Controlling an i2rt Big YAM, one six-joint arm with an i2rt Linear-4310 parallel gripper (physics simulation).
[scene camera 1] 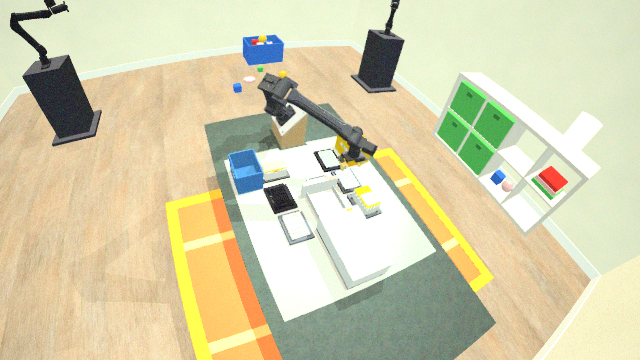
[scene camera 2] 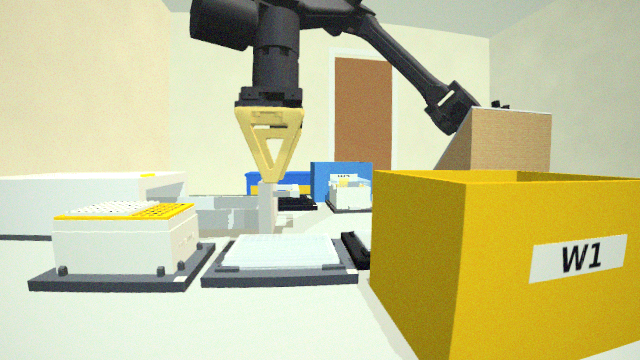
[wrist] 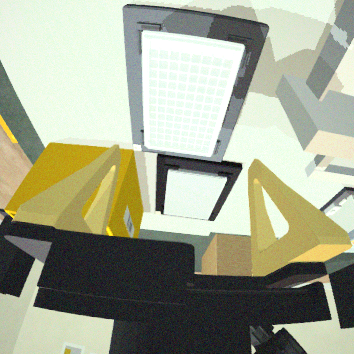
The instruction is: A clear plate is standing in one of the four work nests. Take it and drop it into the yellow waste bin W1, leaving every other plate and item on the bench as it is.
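Frame: origin at the arm's base, x back, y right, z up, level; millimetres.
Where they show: gripper, fingertip midpoint: (scene camera 1: 350,168) (scene camera 2: 274,181) (wrist: 186,156); arm's base, link origin: (scene camera 1: 286,116) (scene camera 2: 484,150).
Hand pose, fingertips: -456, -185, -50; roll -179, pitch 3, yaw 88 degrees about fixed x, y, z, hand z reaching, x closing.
Each offset is from my fingertips to the top centre of the thing, as dx, dy, dz. "spot": to the spot under its first point.
A clear, gridded plate @(+9, -7, -77) (scene camera 1: 348,180) (scene camera 2: 280,250) (wrist: 192,95) lies flat in a grey nest @(+9, -7, -85) (scene camera 2: 280,281) (wrist: 132,75) beside the yellow bin W1 @(+189, -139, +17) (scene camera 1: 344,144) (scene camera 2: 420,250) (wrist: 65,159). My gripper (scene camera 2: 271,181) (wrist: 186,156) is open and empty, pointing down. Its fingers hang above the bench near this plate, one behind the other in the scene camera 2 view. In the wrist view the plate shows beyond the fingertips. A pale, smooth-topped plate @(+179, +20, -83) (scene camera 1: 329,159) (wrist: 192,195) sits in a black nest @(+179, +20, -85) (wrist: 160,185) next to the grey one. The bin's inside is mostly hidden.
A yellow and white tip rack @(-170, -14, -27) (scene camera 1: 369,200) (scene camera 2: 120,245) stands beside the grey nest. A long white device @(spot: -372, +204, -2) (scene camera 1: 350,240) with an upright part stands mid-bench. A blue bin @(+182, +499, +17) (scene camera 1: 245,172) (scene camera 2: 341,170), a black plate @(+6, +373, -77) (scene camera 1: 281,198) and a white plate @(-175, +363, -77) (scene camera 1: 296,226) are on the far side.
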